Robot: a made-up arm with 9 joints. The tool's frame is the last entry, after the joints. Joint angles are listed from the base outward. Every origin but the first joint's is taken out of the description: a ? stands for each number. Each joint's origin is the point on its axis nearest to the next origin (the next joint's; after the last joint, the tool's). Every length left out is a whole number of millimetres.
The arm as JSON. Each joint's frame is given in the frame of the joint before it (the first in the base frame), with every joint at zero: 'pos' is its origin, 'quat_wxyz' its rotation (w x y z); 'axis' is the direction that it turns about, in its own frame. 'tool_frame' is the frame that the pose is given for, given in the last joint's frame.
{
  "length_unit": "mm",
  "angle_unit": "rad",
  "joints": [
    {
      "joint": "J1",
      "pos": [
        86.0,
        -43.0,
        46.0
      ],
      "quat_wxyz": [
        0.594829,
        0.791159,
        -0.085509,
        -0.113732
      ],
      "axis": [
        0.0,
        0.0,
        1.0
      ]
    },
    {
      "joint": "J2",
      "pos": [
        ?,
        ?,
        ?
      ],
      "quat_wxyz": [
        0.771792,
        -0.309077,
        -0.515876,
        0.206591
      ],
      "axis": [
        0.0,
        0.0,
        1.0
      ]
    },
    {
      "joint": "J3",
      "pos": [
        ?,
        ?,
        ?
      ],
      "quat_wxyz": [
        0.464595,
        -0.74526,
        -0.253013,
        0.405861
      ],
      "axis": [
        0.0,
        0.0,
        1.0
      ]
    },
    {
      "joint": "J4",
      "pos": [
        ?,
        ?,
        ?
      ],
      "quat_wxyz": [
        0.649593,
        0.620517,
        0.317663,
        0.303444
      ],
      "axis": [
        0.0,
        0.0,
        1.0
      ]
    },
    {
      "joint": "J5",
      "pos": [
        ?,
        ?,
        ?
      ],
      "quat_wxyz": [
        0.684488,
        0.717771,
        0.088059,
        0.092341
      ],
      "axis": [
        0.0,
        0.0,
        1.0
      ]
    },
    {
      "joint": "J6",
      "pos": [
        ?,
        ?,
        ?
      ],
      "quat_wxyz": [
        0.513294,
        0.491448,
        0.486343,
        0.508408
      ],
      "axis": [
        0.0,
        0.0,
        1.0
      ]
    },
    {
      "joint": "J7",
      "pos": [
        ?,
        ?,
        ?
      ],
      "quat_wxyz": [
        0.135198,
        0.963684,
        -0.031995,
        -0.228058
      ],
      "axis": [
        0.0,
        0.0,
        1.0
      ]
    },
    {
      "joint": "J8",
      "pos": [
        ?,
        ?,
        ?
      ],
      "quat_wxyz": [
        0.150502,
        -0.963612,
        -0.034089,
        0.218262
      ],
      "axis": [
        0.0,
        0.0,
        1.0
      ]
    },
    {
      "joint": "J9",
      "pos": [
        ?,
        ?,
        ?
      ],
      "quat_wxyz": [
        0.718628,
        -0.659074,
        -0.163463,
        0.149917
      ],
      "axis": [
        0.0,
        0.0,
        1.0
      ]
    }
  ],
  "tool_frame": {
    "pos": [
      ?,
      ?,
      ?
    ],
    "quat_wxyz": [
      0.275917,
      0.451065,
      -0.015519,
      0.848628
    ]
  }
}
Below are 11 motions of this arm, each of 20 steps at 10 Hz.
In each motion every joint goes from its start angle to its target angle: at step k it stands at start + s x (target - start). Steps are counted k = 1, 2, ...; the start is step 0. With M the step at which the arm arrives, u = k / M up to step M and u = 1 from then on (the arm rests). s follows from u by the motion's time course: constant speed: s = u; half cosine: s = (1 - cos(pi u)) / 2; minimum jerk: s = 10 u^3 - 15 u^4 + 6 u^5.
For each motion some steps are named. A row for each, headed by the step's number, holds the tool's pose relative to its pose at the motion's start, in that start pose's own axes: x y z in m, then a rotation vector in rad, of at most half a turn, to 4 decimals.
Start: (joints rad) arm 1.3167 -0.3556 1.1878 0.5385 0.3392 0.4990 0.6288 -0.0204 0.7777
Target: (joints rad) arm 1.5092 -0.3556 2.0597 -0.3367 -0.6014 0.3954 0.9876 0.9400 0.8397
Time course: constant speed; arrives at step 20
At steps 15, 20:
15: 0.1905 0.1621 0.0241 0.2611 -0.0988 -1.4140
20: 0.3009 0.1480 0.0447 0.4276 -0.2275 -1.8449

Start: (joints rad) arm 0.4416 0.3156 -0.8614 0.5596 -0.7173 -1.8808 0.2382 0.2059 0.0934
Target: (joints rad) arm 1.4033 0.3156 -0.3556 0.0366 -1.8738 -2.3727 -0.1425 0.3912 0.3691
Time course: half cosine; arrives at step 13
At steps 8, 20:
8: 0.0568 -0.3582 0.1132 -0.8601 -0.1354 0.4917
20: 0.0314 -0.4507 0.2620 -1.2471 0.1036 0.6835

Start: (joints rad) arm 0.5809 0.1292 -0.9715 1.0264 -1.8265 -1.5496 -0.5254 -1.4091 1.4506
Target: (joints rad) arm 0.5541 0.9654 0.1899 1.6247 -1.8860 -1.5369 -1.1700 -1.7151 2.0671
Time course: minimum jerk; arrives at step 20
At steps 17, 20:
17: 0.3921 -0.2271 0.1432 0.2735 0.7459 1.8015
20: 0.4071 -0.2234 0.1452 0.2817 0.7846 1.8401

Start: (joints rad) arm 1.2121 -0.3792 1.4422 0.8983 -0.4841 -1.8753 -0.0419 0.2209 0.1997
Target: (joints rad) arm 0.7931 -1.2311 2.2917 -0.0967 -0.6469 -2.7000 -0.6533 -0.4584 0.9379
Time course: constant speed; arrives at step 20
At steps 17, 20:
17: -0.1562 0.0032 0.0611 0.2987 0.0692 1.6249
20: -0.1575 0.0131 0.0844 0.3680 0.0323 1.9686

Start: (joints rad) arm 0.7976 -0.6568 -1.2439 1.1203 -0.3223 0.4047 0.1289 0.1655 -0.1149
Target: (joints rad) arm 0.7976 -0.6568 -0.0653 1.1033 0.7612 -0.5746 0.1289 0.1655 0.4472
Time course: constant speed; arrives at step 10
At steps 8, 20:
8: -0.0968 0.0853 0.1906 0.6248 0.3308 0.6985
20: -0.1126 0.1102 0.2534 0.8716 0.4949 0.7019

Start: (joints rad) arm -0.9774 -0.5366 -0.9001 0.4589 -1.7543 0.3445 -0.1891 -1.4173 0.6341
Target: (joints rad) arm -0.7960 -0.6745 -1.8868 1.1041 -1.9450 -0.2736 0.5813 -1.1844 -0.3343
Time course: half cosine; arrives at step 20
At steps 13, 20:
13: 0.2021 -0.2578 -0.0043 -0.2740 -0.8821 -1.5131
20: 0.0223 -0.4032 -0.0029 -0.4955 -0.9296 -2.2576

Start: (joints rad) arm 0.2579 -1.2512 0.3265 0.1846 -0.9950 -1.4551 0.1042 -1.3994 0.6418
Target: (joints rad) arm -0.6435 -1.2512 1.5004 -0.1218 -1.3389 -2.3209 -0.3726 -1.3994 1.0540
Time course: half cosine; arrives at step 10
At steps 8, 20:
8: -0.3182 -0.0157 0.4179 1.7966 1.0757 1.1138
20: -0.3145 -0.0366 0.4679 2.0586 1.1531 1.1210

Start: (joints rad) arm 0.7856 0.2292 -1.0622 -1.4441 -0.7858 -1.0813 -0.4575 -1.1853 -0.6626
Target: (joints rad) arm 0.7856 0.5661 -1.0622 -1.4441 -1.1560 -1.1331 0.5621 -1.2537 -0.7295
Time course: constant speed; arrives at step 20
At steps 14, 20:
14: 0.3482 -0.0057 0.1940 0.3432 -0.3873 -0.7090
20: 0.4528 -0.0911 0.3049 0.5315 -0.4870 -1.0376

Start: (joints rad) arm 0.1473 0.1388 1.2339 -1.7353 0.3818 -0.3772 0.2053 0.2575 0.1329
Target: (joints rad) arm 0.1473 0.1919 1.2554 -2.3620 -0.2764 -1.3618 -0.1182 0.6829 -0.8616
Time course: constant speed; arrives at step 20
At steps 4, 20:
4: 0.0804 -0.0177 -0.0363 -0.1492 -0.1143 -0.2813
20: 0.1445 -0.3563 -0.0872 -0.9843 -0.1590 -1.4522

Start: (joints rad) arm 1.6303 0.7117 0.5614 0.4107 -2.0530 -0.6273 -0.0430 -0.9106 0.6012
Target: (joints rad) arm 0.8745 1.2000 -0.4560 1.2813 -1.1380 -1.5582 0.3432 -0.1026 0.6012
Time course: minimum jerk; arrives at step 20
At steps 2, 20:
2: 0.0021 0.0002 -0.0002 0.0026 -0.0123 -0.0150
20: 0.1521 -0.1934 0.3387 0.3843 -2.1694 -1.2266

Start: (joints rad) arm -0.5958 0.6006 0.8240 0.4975 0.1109 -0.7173 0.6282 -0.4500 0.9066
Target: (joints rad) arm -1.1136 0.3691 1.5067 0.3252 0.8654 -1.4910 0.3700 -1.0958 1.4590
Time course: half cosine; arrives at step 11
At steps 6, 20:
6: -0.0650 -0.0452 -0.0327 0.1867 -0.1165 0.4817
20: -0.0988 -0.1421 -0.0382 0.2364 -0.2124 0.9481

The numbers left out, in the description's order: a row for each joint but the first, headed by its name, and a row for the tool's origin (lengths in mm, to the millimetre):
J2: -85.0 -28.0 0.0
J3: 51.0 -100.0 0.0
J4: 101.0 -32.0 0.0
J5: 64.0 -53.0 0.0
J6: -133.0 -17.0 0.0
J7: -79.0 -47.0 0.0
J8: 134.0 -85.0 0.0
J9: -52.0 -261.0 0.0
tool: -163.0 -209.0 0.0

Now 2 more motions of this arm.
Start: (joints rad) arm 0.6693 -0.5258 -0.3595 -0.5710 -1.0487 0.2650 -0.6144 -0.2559 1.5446
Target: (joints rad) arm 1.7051 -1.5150 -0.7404 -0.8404 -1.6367 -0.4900 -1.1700 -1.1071 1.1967
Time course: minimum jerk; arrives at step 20
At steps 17, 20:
17: 0.2850 -0.0857 0.0567 -1.0507 0.8122 0.1233
20: 0.2925 -0.0886 0.0558 -1.0829 0.8391 0.1384

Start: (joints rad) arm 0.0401 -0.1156 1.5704 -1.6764 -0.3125 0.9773 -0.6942 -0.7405 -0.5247
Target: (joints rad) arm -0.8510 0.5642 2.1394 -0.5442 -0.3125 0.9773 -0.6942 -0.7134 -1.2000
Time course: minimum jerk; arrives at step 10
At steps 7, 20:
7: 0.4154 -0.1904 0.1175 -0.1641 -0.4446 -1.3926
20: 0.4161 -0.2604 0.1241 -0.1860 -0.3547 -1.6688

